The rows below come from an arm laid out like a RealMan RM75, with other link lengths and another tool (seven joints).
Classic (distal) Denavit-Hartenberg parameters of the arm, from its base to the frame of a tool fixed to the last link. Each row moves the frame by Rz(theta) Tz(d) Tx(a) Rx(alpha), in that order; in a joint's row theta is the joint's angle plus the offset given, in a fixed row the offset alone. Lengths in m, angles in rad.
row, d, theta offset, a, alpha
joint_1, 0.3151, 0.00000, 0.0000, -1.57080
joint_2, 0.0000, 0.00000, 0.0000, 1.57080
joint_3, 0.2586, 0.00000, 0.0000, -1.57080
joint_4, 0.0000, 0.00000, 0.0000, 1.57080
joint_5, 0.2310, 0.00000, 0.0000, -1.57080
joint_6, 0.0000, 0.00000, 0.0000, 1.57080
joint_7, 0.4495, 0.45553, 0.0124, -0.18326
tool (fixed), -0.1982, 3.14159, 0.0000, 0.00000
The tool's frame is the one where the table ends.
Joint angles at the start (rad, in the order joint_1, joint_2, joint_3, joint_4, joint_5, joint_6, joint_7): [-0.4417, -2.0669, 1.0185, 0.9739, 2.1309, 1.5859, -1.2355]
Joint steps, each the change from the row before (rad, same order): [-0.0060, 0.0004, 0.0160, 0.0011, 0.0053, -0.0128, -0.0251]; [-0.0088, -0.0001, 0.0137, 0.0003, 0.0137, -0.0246, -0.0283]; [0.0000, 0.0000, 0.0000, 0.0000, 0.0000, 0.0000, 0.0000]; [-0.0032, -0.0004, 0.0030, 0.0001, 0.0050, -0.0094, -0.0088]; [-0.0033, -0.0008, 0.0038, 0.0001, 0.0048, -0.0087, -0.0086]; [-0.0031, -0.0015, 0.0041, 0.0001, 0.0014, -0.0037, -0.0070]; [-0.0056, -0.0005, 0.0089, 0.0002, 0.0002, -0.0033, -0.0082]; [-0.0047, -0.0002, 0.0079, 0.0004, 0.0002, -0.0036, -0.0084]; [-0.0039, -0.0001, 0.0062, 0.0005, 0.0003, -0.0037, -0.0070]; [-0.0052, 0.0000, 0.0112, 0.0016, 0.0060, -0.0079, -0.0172]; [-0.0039, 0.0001, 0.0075, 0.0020, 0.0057, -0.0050, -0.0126]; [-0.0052, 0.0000, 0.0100, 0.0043, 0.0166, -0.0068, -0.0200]
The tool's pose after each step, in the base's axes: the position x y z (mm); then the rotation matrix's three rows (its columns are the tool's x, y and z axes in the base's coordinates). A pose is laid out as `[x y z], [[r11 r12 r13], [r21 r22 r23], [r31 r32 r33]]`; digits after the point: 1 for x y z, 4 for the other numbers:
[-226.4 378.9 -27.8], [[-0.9000 0.4353 0.0221], [0.4349 0.9002 -0.0229], [-0.0299 -0.0110 -0.9995]]
[-228.3 384.3 -30.5], [[-0.9076 0.4198 0.0011], [0.4197 0.9075 -0.0169], [-0.0081 -0.0149 -0.9999]]
[-228.3 384.3 -30.5], [[-0.9076 0.4198 0.0011], [0.4197 0.9075 -0.0169], [-0.0081 -0.0149 -0.9999]]
[-228.9 386.6 -31.1], [[-0.9100 0.4146 -0.0058], [0.4147 0.9099 -0.0126], [0.0001 -0.0139 -0.9999]]
[-229.3 388.6 -32.0], [[-0.9119 0.4103 -0.0123], [0.4104 0.9118 -0.0097], [0.0072 -0.0139 -0.9999]]
[-228.2 389.4 -33.3], [[-0.9128 0.4082 -0.0139], [0.4083 0.9128 -0.0108], [0.0082 -0.0155 -0.9998]]
[-225.9 390.1 -35.2], [[-0.9121 0.4096 -0.0169], [0.4098 0.9120 -0.0153], [0.0091 -0.0208 -0.9997]]
[-224.1 390.9 -36.7], [[-0.9120 0.4096 -0.0198], [0.4100 0.9119 -0.0184], [0.0106 -0.0249 -0.9996]]
[-222.7 391.9 -37.8], [[-0.9120 0.4095 -0.0226], [0.4100 0.9119 -0.0199], [0.0125 -0.0274 -0.9995]]
[-222.4 393.4 -39.8], [[-0.9144 0.4035 -0.0326], [0.4043 0.9144 -0.0225], [0.0207 -0.0338 -0.9992]]
[-222.3 394.5 -41.0], [[-0.9159 0.3994 -0.0410], [0.4005 0.9160 -0.0243], [0.0278 -0.0387 -0.9989]]
[-224.1 395.9 -42.7], [[-0.9182 0.3914 -0.0606], [0.3935 0.9189 -0.0277], [0.0448 -0.0492 -0.9978]]

